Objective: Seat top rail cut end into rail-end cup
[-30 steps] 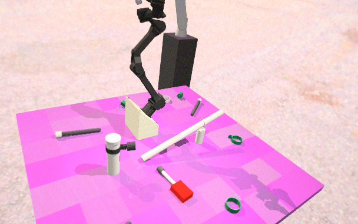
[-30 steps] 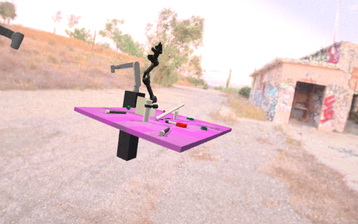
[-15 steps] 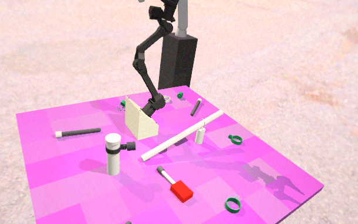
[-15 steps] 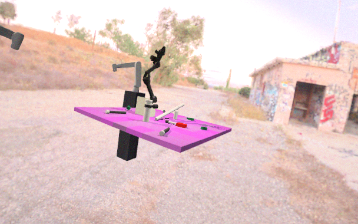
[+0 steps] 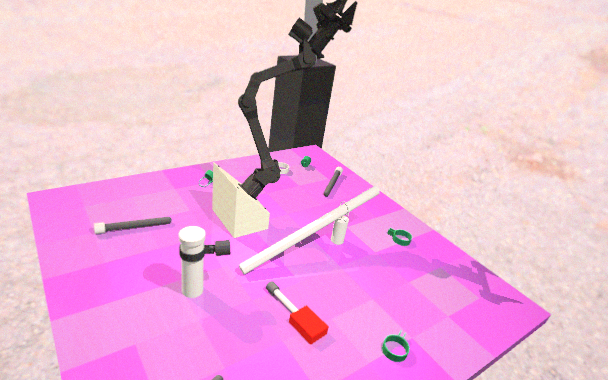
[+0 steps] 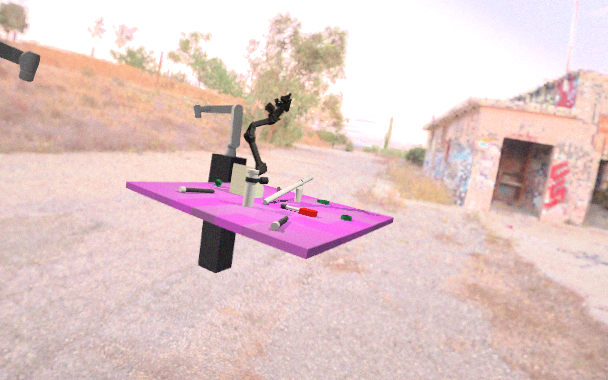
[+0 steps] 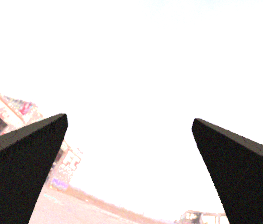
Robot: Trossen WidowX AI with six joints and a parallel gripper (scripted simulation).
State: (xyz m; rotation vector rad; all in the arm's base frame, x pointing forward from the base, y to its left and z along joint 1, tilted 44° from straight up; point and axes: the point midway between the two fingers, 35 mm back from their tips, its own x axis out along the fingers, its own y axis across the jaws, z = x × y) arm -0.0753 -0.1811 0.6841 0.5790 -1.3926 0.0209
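The rail-end cup lies 620 mm to the right of my gripper tip, 620 mm below it and 270 mm ahead of it. Round my gripper tip: small white post: 660 mm below, 280 mm ahead, 140 mm to the right; red-handled tool: 750 mm below, 480 mm to the right, 440 mm ahead.
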